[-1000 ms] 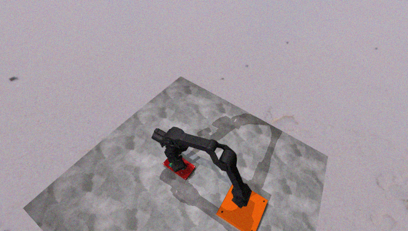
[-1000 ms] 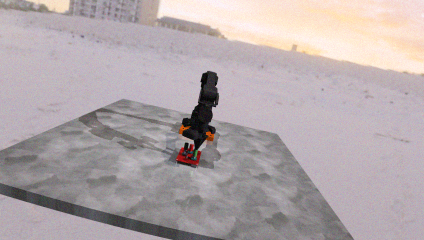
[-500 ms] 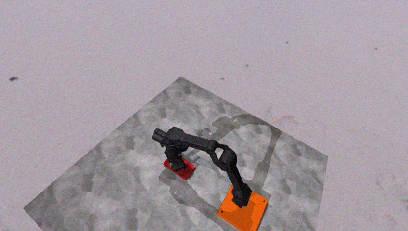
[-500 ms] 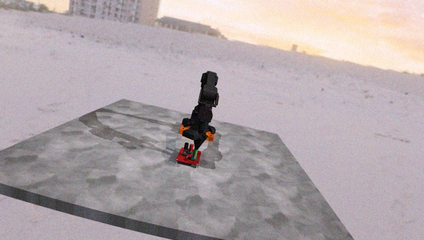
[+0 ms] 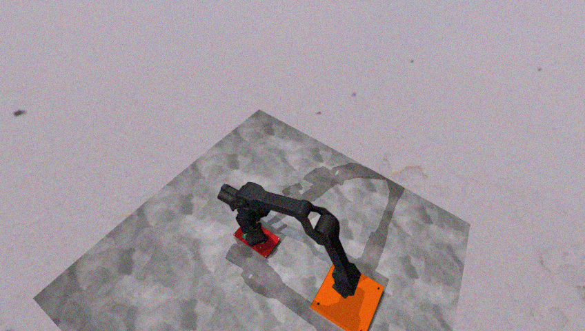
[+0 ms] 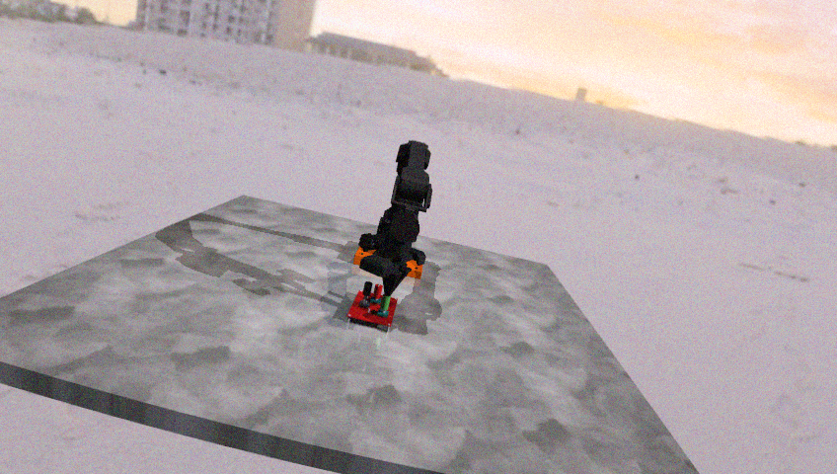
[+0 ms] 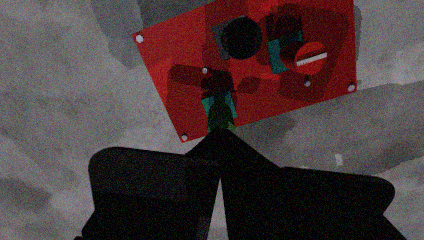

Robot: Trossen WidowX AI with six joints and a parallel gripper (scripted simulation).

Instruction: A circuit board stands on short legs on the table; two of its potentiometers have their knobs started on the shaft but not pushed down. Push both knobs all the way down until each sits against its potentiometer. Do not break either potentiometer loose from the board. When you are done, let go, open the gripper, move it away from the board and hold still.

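The green knob lies 20 mm below my gripper tip. Round my gripper tip: red knob: 60 mm behind, 40 mm to the right, 20 mm below.
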